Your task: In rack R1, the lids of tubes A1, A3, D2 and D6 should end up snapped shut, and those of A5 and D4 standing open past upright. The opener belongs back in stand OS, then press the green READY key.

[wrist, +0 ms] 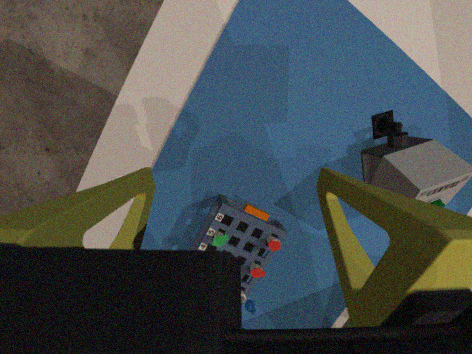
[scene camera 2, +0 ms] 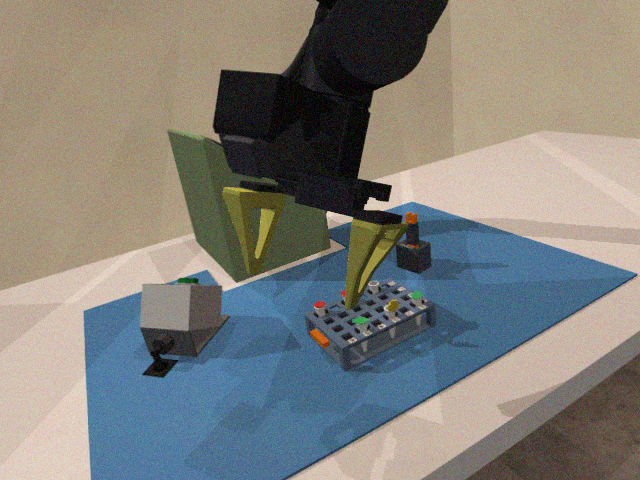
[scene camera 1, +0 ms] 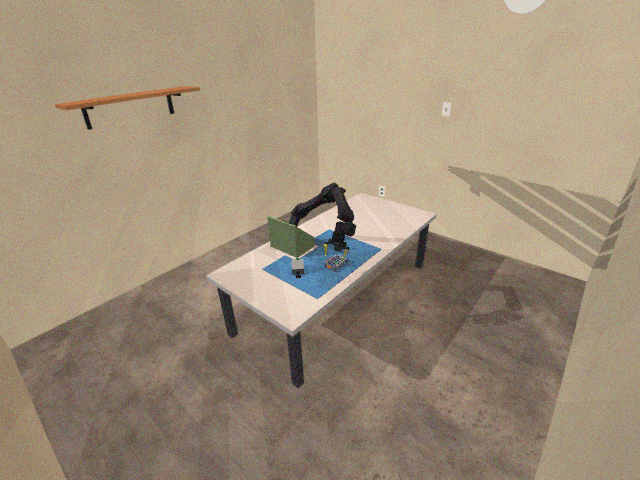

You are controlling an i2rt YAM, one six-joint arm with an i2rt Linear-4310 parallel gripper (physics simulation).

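Seen in the pictures: gripper, between the fingertips: (wrist: 235,176) (scene camera 2: 298,290) (scene camera 1: 334,258); arm's base, origin of its link: (scene camera 1: 291,226).
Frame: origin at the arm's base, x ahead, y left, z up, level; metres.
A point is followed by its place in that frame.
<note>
My gripper (scene camera 1: 335,256) @(x 0.428, y -0.183, z -0.008 m) (scene camera 2: 301,290) @(x 0.428, y -0.183, z -0.008 m) (wrist: 235,176) @(x 0.428, y -0.183, z -0.008 m) is open and empty. In scene camera 2 its right fingertip overlaps rack R1 (scene camera 2: 345,356) @(x 0.405, y -0.130, z -0.120 m) (wrist: 235,206) @(x 0.382, y -0.124, z -0.137 m); height there is unclear. Two red lids (scene camera 2: 319,305) @(x 0.338, y -0.109, z -0.095 m) (wrist: 274,245) @(x 0.337, y -0.108, z -0.095 m) show along the far side, a green lid (scene camera 2: 360,320) @(x 0.396, y -0.097, z -0.097 m) (wrist: 220,240) @(x 0.396, y -0.097, z -0.097 m) by mark 5, a tilted yellow lid (scene camera 2: 392,305) @(x 0.412, y -0.064, z -0.087 m) and another green lid (scene camera 2: 416,295) @(x 0.407, y -0.021, z -0.097 m) on the near side. A white tube mouth (scene camera 2: 373,285) @(x 0.350, y -0.035, z -0.097 m) looks open; a blue lid (wrist: 250,306) @(x 0.337, y -0.033, z -0.086 m) hangs beyond the rack's edge. Exact lid angles are unclear. The orange-tipped opener (scene camera 2: 412,232) @(x 0.306, y 0.086, z -0.080 m) stands upright in stand OS (scene camera 2: 413,256) @(x 0.315, y 0.076, z -0.112 m).
The grey console (scene camera 2: 165,307) @(x 0.222, y -0.251, z -0.078 m) (wrist: 425,165) @(x 0.225, y -0.247, z -0.076 m) bears the green READY key (scene camera 2: 187,280) @(x 0.199, y -0.211, z -0.067 m) (wrist: 438,203) @(x 0.195, y -0.216, z -0.066 m), with a small black plate (scene camera 2: 160,367) @(x 0.246, y -0.281, z -0.136 m) (wrist: 383,124) @(x 0.246, y -0.280, z -0.133 m) beside it. A tall green panel (scene camera 1: 281,236) @(x -0.008, y -0.103, z -0.024 m) (scene camera 2: 214,206) @(x 0.093, y -0.114, z -0.017 m) stands behind the blue mat (scene camera 1: 317,289) @(x 0.404, y -0.327, z -0.138 m) (scene camera 2: 248,413) @(x 0.383, y -0.238, z -0.139 m). The arm hides part of the rack in the wrist view.
</note>
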